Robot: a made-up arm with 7 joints.
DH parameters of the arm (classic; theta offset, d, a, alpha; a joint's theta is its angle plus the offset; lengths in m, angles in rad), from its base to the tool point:
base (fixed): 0 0.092 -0.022 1.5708
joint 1: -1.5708 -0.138 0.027 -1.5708
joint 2: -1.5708 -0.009 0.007 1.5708
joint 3: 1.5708 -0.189 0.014 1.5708
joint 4: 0 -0.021 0 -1.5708
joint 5: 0 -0.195 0.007 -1.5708
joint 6: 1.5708 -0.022 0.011 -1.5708
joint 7: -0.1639 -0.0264 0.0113 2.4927
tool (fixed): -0.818 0.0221 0 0
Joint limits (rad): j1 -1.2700..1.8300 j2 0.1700..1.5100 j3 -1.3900..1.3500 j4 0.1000..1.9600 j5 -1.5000..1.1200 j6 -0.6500..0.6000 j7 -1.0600..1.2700
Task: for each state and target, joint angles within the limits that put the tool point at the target. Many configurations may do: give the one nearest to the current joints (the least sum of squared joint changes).
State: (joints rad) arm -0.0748 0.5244 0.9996 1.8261 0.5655 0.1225 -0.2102
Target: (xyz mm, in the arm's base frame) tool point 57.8 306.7 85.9
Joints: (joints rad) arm -0.1360 0.5708 0.8834 1.9600 0.3998 -0.1219 -0.2619
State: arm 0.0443 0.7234 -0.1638 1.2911 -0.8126 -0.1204 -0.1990
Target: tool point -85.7 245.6 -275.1
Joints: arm -0.5912 0.6422 -0.4021 0.8122 -0.9379 -0.0368 -0.1540
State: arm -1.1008 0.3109 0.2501 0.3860 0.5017 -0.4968 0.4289
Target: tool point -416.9 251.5 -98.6
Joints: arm -1.2539 0.1795 0.2536 0.1000 0.5592 0.4121 0.6242
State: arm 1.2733 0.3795 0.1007 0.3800 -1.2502 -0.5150 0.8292
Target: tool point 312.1 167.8 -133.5
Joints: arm 0.7975 0.2025 0.0328 0.3483 -1.2615 -0.6500 0.8125
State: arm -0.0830 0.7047 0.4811 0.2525 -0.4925 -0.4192 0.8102
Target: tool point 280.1 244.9 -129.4
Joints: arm 0.5185 0.2951 0.2509 0.5854 -0.4923 -0.4568 0.8232
